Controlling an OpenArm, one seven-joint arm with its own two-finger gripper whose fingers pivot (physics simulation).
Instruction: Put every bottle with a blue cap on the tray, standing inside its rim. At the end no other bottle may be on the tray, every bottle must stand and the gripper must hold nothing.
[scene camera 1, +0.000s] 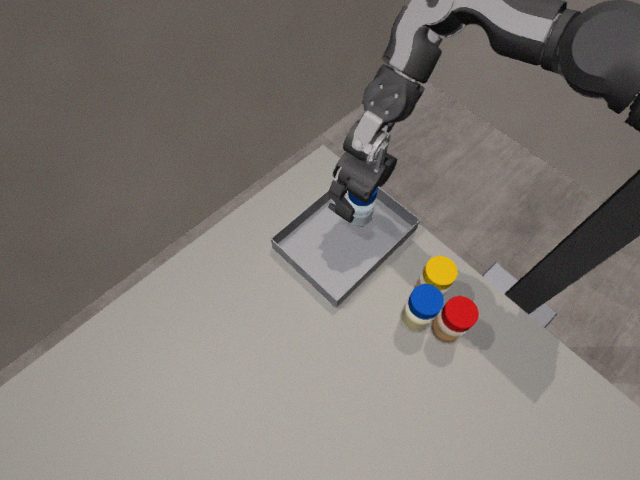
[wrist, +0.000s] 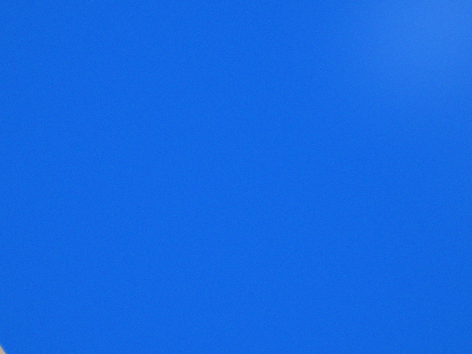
Labels:
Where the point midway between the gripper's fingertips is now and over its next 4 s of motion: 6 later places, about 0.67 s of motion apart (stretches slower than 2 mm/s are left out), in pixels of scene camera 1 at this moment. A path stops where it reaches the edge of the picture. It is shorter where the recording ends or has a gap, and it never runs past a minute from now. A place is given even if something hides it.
The gripper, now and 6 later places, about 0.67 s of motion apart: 355, 195; 360, 156; 425, 251; 444, 254; 457, 246; 463, 260; 460, 284

